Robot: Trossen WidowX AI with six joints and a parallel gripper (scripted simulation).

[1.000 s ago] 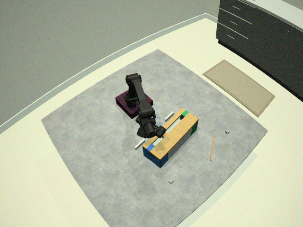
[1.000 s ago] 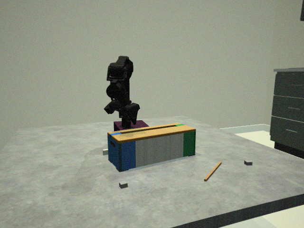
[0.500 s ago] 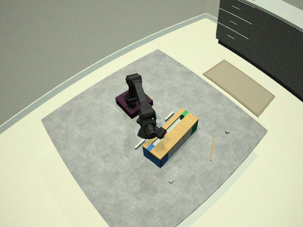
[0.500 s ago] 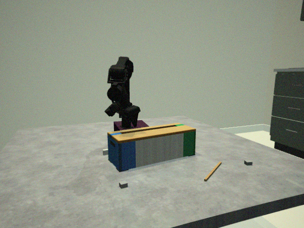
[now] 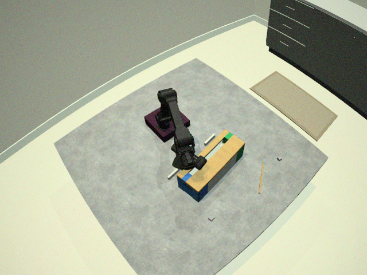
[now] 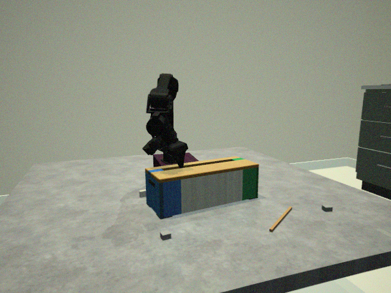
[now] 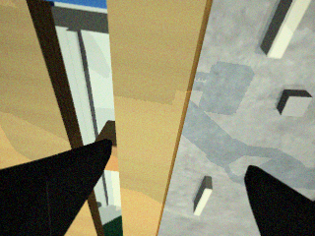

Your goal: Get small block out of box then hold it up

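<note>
Now: the tan block 50 mm ahead of my gripper tip, 40 mm to the left of it and 40 mm below it. The rest, counted from my gripper tip: orange stick (320 mm ahead, 200 mm to the left, 120 mm below); then box (70 mm to the left, 60 mm below, 40 mm ahead).
</note>
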